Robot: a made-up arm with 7 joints. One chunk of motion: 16 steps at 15 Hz.
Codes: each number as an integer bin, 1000 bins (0 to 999) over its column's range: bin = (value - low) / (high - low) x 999, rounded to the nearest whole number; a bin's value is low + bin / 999 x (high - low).
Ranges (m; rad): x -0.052..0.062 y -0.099..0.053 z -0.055..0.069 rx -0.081..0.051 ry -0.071..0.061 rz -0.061..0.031
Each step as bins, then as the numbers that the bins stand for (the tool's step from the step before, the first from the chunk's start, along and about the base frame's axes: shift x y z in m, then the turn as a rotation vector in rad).
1 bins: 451 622 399 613 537 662
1 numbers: -0.00053 -0.00436 -0.00547 0.00000 -0.00005 -0.00004
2 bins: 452 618 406 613 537 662
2 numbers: -0.00042 -0.00497 -0.00461 0.00000 -0.00005 -0.00004
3 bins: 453 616 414 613 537 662
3 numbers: -0.00031 -0.00527 -0.00361 0.00000 -0.00005 -0.00004
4 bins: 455 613 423 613 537 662
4 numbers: -0.00008 -0.00573 -0.00250 0.00000 -0.00005 -0.00004
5 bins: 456 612 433 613 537 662
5 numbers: 0.00004 -0.00588 -0.00125 0.00000 -0.00005 -0.00004
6 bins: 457 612 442 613 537 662
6 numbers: 0.00015 -0.00588 -0.00014 0.00000 -0.00005 -0.00004
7 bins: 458 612 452 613 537 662
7 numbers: 0.00026 -0.00588 0.00110 0.00000 -0.00005 -0.00004
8 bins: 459 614 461 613 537 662
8 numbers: 0.00038 -0.00558 0.00222 0.00000 -0.00005 -0.00004
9 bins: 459 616 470 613 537 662
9 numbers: 0.00038 -0.00527 0.00334 0.00000 -0.00005 -0.00004
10 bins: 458 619 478 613 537 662
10 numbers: 0.00026 -0.00482 0.00433 0.00000 -0.00005 -0.00004
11 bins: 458 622 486 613 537 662
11 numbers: 0.00026 -0.00436 0.00532 0.00000 -0.00005 -0.00004
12 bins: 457 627 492 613 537 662
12 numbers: 0.00015 -0.00360 0.00607 0.00000 -0.00005 -0.00004
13 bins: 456 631 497 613 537 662
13 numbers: 0.00004 -0.00299 0.00669 0.00000 -0.00005 -0.00004
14 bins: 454 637 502 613 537 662
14 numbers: -0.00019 -0.00208 0.00731 0.00000 -0.00005 -0.00004
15 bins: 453 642 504 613 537 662
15 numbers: -0.00031 -0.00132 0.00756 0.00000 -0.00005 -0.00004
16 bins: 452 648 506 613 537 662
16 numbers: -0.00042 -0.00041 0.00781 0.00000 -0.00005 -0.00004
